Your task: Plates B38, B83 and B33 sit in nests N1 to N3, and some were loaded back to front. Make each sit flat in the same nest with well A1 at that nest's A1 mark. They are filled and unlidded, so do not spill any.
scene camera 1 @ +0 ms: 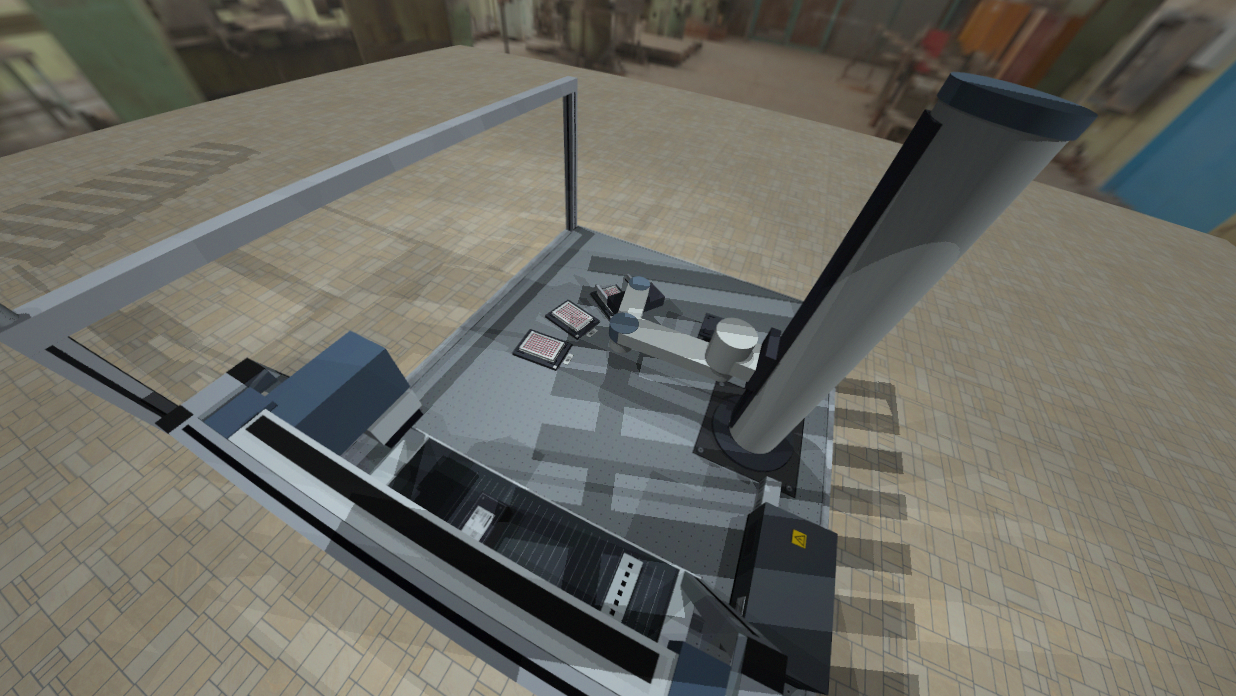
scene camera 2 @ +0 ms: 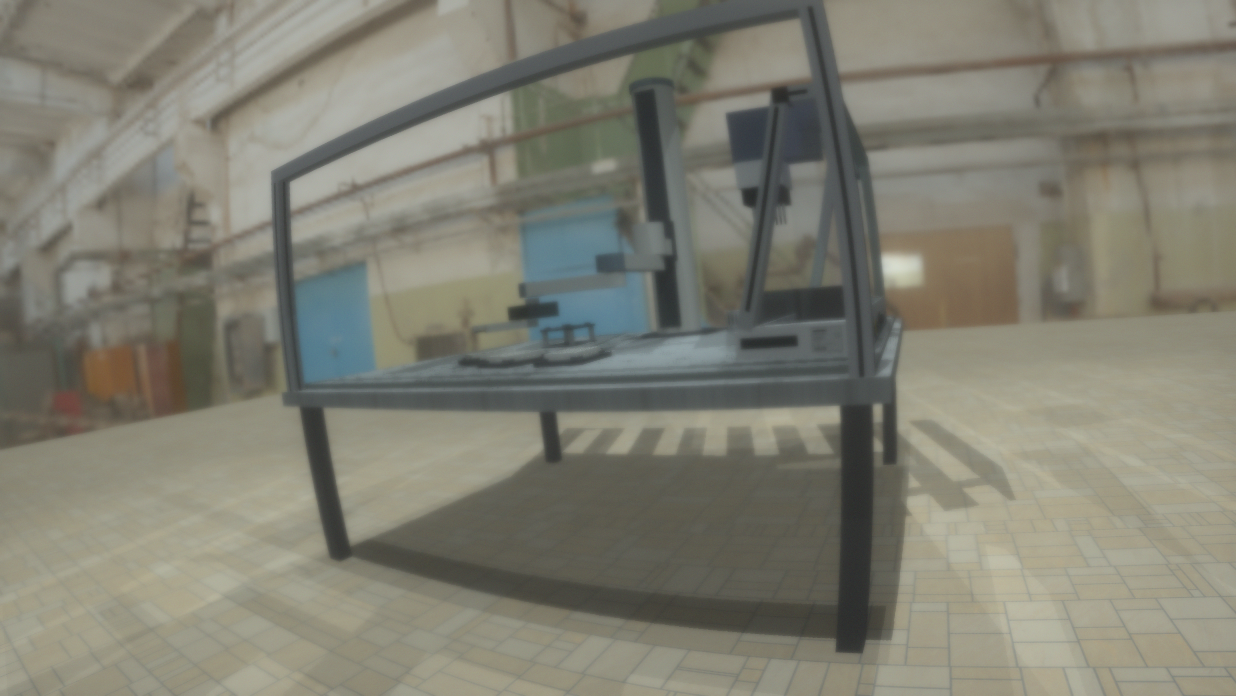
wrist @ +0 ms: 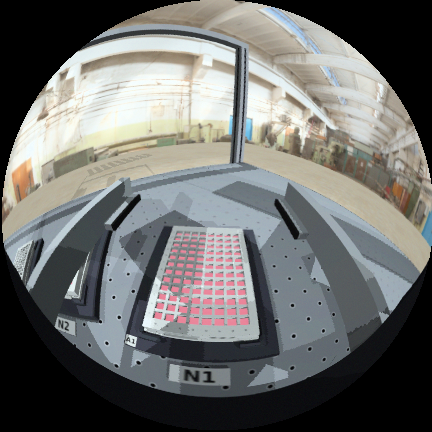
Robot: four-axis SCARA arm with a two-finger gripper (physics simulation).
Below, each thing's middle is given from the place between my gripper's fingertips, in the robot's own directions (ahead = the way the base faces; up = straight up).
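From my hand, the plate B83 (wrist: 202,291) is 70 mm below, 20 mm behind and 10 mm to the left. Then there's nest N1 (wrist: 204,351), which is 90 mm below my hand, 20 mm behind it and 10 mm to the left, while nest N2 (wrist: 90,310) is 90 mm below my hand too, but 70 mm ahead of it and 170 mm to the left. And the frame post (scene camera 2: 279,185), that one's 190 mm above my hand, 390 mm ahead and 380 mm to the right.
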